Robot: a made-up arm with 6 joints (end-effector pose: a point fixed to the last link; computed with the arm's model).
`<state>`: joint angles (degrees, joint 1 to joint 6).
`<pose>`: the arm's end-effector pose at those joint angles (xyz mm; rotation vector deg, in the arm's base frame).
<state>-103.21 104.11 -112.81 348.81 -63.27 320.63</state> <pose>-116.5 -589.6 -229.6 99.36 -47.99 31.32</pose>
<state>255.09 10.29 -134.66 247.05 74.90 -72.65</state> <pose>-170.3 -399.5 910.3 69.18 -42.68 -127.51</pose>
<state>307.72 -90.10 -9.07 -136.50 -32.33 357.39</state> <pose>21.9 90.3 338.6 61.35 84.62 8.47</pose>
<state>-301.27 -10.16 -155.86 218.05 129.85 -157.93</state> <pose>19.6 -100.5 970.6 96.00 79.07 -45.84</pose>
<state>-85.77 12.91 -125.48 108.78 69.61 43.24</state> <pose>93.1 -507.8 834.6 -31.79 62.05 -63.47</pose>
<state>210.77 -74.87 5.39 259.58 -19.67 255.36</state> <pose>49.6 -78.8 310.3 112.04 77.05 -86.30</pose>
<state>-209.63 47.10 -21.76 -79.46 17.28 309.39</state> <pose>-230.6 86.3 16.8 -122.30 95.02 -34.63</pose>
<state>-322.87 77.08 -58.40 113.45 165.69 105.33</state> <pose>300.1 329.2 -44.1 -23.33 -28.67 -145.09</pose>
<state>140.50 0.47 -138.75 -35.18 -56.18 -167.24</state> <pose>-167.9 55.1 958.7 1.06 -37.11 126.01</pose>
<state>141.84 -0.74 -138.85 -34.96 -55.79 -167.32</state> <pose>-156.3 41.4 962.9 2.79 -37.14 126.98</pose>
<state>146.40 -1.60 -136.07 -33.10 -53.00 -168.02</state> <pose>-163.5 35.3 966.7 0.09 -33.65 132.68</pose>
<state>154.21 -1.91 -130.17 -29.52 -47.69 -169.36</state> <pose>-196.9 34.1 966.1 -9.27 -27.22 142.56</pose>
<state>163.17 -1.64 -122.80 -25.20 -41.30 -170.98</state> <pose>-250.5 26.8 954.6 -24.62 -21.02 152.31</pose>
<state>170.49 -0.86 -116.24 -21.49 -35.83 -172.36</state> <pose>-305.5 11.2 932.8 -41.20 -17.51 158.03</pose>
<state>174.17 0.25 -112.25 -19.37 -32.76 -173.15</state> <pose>-345.1 0.0 911.3 -52.69 -16.24 159.38</pose>
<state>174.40 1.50 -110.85 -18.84 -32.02 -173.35</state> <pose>-368.3 2.0 897.3 -57.47 -15.68 158.41</pose>
